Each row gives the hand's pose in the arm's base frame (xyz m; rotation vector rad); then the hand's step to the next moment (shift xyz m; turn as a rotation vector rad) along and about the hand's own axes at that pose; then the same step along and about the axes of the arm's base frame.
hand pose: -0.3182 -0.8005 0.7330 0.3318 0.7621 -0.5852
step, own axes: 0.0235 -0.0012 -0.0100 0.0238 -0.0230 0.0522
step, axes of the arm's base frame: 0.0073 -0.0049 -0.0240 0.0284 -0.0523 0.0167
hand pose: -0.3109 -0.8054 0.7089 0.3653 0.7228 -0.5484
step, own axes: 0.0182 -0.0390 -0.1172 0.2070 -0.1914 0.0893
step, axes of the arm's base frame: -0.0726 0.0203 -0.0995 0.0625 -0.2681 -0.1080
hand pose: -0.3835 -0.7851 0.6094 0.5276 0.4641 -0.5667
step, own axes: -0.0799 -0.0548 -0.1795 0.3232 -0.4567 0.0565
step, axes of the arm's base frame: -0.1405 0.0952 -0.1131 -0.0201 -0.4840 -0.2855
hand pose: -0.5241 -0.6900 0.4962 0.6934 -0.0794 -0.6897
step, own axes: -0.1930 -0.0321 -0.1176 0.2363 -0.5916 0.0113
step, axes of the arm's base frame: -0.1342 0.1658 -0.0813 -0.1501 -0.4811 -0.3899
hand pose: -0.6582 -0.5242 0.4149 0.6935 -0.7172 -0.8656
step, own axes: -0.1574 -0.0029 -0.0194 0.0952 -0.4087 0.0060
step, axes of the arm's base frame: -0.0576 0.1370 -0.0554 -0.1332 -0.2741 -0.2885
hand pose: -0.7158 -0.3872 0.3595 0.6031 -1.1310 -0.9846
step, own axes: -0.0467 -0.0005 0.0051 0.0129 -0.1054 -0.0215
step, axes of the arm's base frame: -0.0096 0.0413 -0.0202 -0.0139 -0.0621 -0.0877
